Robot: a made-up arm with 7 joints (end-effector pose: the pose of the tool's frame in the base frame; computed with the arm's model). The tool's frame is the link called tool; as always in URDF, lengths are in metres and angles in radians.
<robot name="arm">
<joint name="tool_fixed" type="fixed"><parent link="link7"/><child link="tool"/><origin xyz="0 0 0" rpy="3.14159 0 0"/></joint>
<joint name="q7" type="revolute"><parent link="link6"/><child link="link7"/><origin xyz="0 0 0.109" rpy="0 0 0"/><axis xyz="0 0 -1"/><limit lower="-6.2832" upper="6.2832"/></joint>
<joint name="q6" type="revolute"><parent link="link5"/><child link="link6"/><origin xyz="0 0 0.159" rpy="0 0 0"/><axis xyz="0 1 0"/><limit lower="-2.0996" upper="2.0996"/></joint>
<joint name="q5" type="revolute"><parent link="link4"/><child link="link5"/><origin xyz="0 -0.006 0.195" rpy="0 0 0"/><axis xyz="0 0 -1"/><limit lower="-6.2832" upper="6.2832"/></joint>
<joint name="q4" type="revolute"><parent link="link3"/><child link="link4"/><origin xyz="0 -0.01 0.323" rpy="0 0 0"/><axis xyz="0 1 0"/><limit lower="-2.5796" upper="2.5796"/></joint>
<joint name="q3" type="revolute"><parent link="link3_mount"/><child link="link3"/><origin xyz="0 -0.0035 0.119" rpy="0 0 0"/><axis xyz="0 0 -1"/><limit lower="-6.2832" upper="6.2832"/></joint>
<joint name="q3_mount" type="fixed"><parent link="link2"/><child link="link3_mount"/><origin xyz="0 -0.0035 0.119" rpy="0 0 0"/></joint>
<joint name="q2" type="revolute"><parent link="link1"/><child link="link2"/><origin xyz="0 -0.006 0.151" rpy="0 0 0"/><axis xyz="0 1 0"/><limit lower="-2.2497" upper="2.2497"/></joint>
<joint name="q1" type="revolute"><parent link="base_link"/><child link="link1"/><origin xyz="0 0 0.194" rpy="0 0 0"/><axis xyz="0 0 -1"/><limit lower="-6.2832" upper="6.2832"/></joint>
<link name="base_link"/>
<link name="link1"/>
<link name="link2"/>
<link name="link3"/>
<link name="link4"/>
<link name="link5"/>
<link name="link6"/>
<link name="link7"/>
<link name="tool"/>
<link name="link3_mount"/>
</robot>
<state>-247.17 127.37 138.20 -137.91 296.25 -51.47 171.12</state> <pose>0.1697 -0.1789 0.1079 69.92 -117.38 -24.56</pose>
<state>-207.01 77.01 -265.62 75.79 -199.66 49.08 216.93</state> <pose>-0.8107 0.0378 0.5832 109.35 71.06 63.21</pose>
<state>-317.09 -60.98 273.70 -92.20 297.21 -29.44 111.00</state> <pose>-0.6361 -0.0420 0.6272 -87.70 -77.64 -81.85</pose>
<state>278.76 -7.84 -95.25 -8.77 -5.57 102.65 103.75</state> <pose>-0.0598 -0.1148 1.2401 80.29 55.15 89.50</pose>
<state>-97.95 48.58 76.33 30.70 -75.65 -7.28 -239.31</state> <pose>0.1420 0.7645 0.9603 118.59 -41.95 -11.22</pose>
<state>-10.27 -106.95 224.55 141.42 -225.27 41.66 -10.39</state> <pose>-0.2327 0.2155 0.1044 5.47 -104.31 119.75</pose>
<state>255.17 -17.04 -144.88 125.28 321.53 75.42 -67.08</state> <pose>-0.0146 -0.3282 0.5347 20.69 -33.39 -19.58</pose>
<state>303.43 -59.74 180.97 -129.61 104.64 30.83 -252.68</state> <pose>-0.0753 -0.0208 0.7695 94.86 41.14 -39.44</pose>
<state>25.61 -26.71 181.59 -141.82 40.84 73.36 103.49</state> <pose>0.1464 -0.0004 0.7552 -137.04 -68.50 82.97</pose>
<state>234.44 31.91 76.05 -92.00 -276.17 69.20 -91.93</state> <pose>-0.3452 -0.1017 0.9291 -58.54 -118.41 -39.93</pose>
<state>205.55 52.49 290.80 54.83 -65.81 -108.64 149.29</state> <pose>-0.7334 0.1633 0.6712 61.94 20.80 -19.86</pose>
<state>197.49 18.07 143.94 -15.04 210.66 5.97 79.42</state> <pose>-0.4082 0.0537 1.2699 105.70 105.02 34.33</pose>
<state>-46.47 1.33 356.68 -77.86 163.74 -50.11 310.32</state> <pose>-0.2412 -0.2954 1.0827 -122.62 90.75 -19.82</pose>
